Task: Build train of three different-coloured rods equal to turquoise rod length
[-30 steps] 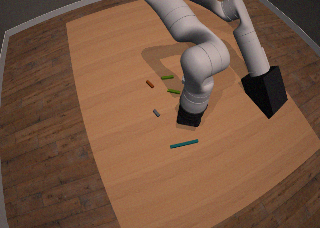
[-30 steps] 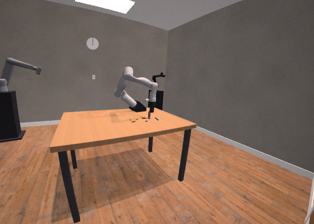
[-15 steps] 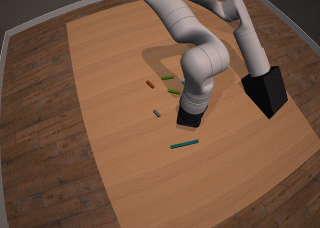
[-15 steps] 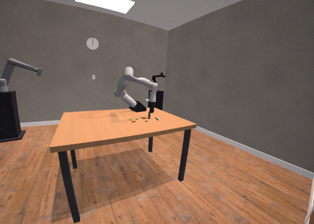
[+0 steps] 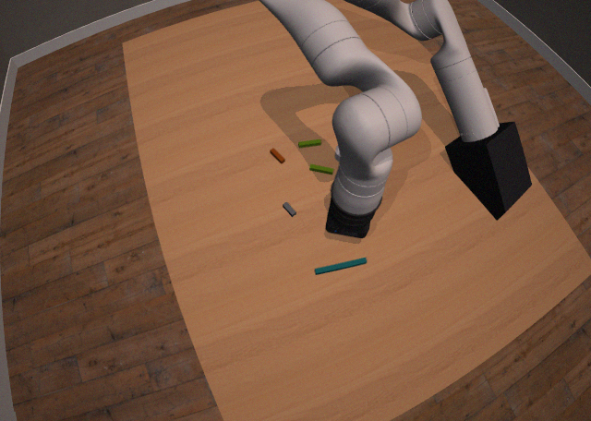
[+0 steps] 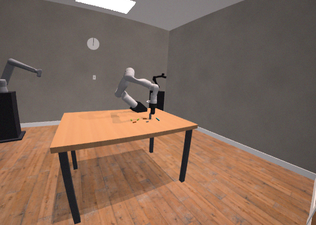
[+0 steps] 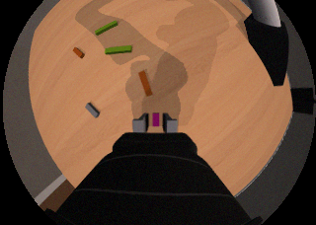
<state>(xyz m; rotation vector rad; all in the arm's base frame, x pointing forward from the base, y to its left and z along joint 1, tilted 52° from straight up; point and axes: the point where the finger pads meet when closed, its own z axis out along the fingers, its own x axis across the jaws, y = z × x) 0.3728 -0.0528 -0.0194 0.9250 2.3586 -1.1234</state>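
My hand is 2 cm above the magenta rod. From my hand the other things lie so: turquoise rod: 6 cm to the left, 5 cm ahead, 2 cm below; grey rod: 9 cm to the right, 7 cm ahead, 2 cm below.
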